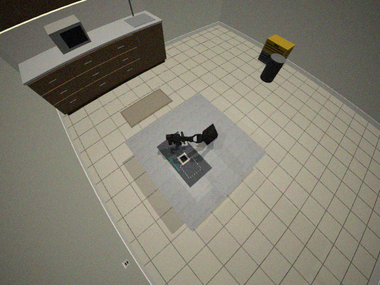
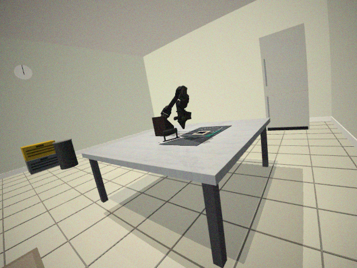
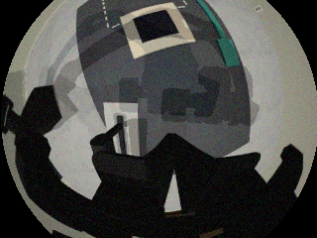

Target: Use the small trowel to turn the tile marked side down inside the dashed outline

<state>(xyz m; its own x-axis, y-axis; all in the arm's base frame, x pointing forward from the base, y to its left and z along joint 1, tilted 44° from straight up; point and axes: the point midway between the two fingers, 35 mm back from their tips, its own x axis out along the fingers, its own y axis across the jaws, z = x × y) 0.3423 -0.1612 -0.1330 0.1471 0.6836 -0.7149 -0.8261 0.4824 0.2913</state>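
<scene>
Right now my gripper tip is 13 cm past the trowel, 4 cm above it and 3 cm to the left of it. The rest, counted from my gripper tip: teal strip: 19 cm ahead, 11 cm to the left, 8 cm below; then tile: 17 cm to the left, 8 cm below, 7 cm ahead.
</scene>
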